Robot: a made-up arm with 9 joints.
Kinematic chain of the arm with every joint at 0, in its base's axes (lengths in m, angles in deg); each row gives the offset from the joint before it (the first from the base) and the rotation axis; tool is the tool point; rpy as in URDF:
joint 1: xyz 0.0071 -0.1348 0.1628 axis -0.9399 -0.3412 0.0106
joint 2: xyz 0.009 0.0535 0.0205 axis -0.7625 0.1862 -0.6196
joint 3: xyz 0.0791 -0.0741 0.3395 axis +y
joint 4: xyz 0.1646 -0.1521 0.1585 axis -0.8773 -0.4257 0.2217
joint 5: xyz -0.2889 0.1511 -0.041 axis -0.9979 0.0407 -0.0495
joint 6: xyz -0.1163 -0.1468 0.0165 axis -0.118 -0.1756 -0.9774
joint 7: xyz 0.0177 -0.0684 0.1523 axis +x
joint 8: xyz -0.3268 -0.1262 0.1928 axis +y
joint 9: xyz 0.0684 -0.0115 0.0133 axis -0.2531 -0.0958 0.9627
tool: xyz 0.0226 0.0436 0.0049 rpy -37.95 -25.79 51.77
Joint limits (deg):
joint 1: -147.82..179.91
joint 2: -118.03..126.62
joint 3: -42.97..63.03
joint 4: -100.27..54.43
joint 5: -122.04..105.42
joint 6: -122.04..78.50
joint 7: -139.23..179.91
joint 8: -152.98..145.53
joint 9: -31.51..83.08
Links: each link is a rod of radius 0.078 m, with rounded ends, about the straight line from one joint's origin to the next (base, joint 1, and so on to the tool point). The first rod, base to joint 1, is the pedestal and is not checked.
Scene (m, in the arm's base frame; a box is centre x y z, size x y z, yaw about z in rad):
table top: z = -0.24
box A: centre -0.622 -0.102 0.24 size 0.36 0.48 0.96 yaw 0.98
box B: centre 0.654 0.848 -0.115 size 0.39 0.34 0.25 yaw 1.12
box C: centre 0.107 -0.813 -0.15 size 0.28 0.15 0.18 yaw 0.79
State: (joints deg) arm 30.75 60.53 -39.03 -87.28 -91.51 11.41 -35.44 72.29 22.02
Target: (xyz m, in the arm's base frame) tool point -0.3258 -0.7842 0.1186
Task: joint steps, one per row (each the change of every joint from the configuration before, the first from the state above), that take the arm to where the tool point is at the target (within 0.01 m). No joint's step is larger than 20 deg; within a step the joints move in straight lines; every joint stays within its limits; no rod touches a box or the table.
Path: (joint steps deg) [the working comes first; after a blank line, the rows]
Joints at the target: -9.07 -40.53 -42.97 -93.01 -64.39 25.65 -43.96 64.59 25.81
Straight joint move there: touches box A.

1: -14.00 3.36 -0.79 -2.60 18.70 5.98 8.94 -4.32 -8.59
2: -13.99 3.35 -0.79 -2.60 18.69 5.97 8.94 -4.33 -8.60
3: -14.00 3.36 -0.78 -2.59 18.70 5.98 8.94 -4.32 -8.59
4: -13.99 3.36 -0.79 -2.60 18.69 5.97 8.94 -4.33 -8.59
5: -14.00 3.36 -0.79 -2.60 18.70 5.98 8.94 -4.32 -8.60
6: 5.03 -19.65 0.00 1.21 -11.06 -2.61 -8.87 2.32 7.80
7: 5.03 -19.64 0.00 1.21 -11.06 -2.61 -8.87 2.32 7.79
8: 5.02 -19.64 0.00 1.21 -11.06 -2.60 -8.87 2.32 7.79
9: 5.03 -19.64 0.00 1.21 -11.06 -2.61 -8.87 2.32 7.80
10: 5.03 -19.64 0.00 1.21 -11.06 -2.60 -8.87 2.32 7.79
11: 5.02 -19.64 0.00 1.21 -11.06 -2.61 -8.87 2.32 7.79

